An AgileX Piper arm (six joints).
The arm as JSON. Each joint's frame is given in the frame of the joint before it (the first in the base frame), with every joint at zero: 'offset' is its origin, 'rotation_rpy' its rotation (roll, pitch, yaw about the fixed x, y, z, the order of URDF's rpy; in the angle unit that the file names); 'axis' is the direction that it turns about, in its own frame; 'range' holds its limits. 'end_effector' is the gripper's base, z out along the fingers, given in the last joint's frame.
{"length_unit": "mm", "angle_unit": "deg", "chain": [
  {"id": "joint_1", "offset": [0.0, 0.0, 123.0], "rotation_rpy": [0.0, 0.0, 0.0], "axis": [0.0, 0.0, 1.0], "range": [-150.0, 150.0]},
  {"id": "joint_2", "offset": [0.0, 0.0, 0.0], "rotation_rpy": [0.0, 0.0, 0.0], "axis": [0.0, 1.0, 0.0], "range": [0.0, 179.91]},
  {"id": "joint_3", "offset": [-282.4, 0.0, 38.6], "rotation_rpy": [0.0, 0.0, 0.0], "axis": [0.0, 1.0, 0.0], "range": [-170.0, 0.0]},
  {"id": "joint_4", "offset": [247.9, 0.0, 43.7], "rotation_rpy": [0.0, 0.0, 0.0], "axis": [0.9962, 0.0, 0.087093], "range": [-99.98, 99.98]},
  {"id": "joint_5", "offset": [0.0, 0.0, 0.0], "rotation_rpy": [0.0, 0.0, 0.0], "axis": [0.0, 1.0, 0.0], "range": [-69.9, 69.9]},
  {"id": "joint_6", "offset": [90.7, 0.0, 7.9], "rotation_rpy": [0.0, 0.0, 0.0], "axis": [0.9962, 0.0, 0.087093], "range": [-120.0, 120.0]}
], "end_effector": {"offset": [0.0, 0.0, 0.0], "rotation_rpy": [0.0, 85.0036, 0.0]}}
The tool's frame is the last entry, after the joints.
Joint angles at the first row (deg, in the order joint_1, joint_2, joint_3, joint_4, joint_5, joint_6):
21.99, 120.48, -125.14, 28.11, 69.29, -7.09
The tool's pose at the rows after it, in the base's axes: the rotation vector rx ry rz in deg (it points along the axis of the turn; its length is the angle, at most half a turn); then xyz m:
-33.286, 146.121, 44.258, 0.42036, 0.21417, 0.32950
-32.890, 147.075, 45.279, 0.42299, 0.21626, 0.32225
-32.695, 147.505, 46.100, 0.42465, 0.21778, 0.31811
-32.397, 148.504, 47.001, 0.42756, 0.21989, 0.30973
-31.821, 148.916, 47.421, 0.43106, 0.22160, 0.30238
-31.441, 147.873, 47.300, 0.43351, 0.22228, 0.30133
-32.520, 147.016, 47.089, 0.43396, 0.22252, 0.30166
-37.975, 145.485, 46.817, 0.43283, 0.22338, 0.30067
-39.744, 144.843, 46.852, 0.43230, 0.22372, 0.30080
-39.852, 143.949, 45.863, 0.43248, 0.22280, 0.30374
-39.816, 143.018, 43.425, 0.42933, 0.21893, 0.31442
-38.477, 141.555, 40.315, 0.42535, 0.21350, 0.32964
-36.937, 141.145, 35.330, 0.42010, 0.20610, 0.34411
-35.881, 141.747, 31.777, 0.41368, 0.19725, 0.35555
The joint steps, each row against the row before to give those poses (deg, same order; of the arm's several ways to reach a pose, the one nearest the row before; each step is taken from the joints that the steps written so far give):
0.00, 1.57, 0.00, 0.78, 0.09, 0.09
0.00, 0.94, 0.00, 0.73, 0.03, 0.13
0.00, 0.62, -0.11, 0.61, 0.00, 0.00
0.00, 1.07, 0.01, 0.67, 0.00, 0.00
0.00, 0.95, 0.00, 0.36, -0.60, 0.00
0.00, 0.23, -0.01, 0.08, -1.27, -0.33
0.00, -0.01, 0.01, 0.14, -0.37, -1.08
0.00, 0.14, -0.01, 0.78, 0.77, -4.25
0.00, 0.00, 0.01, 0.35, 0.24, -1.42
0.00, -0.36, -0.01, -0.57, -0.63, -0.25
0.00, -1.43, 0.01, -1.90, -0.10, 0.51
0.00, -1.99, 0.00, -2.60, -0.69, 1.41
0.12, -2.10, 0.00, -4.44, 0.11, 2.29
-0.23, -2.00, 0.37, -3.13, 1.34, 1.62

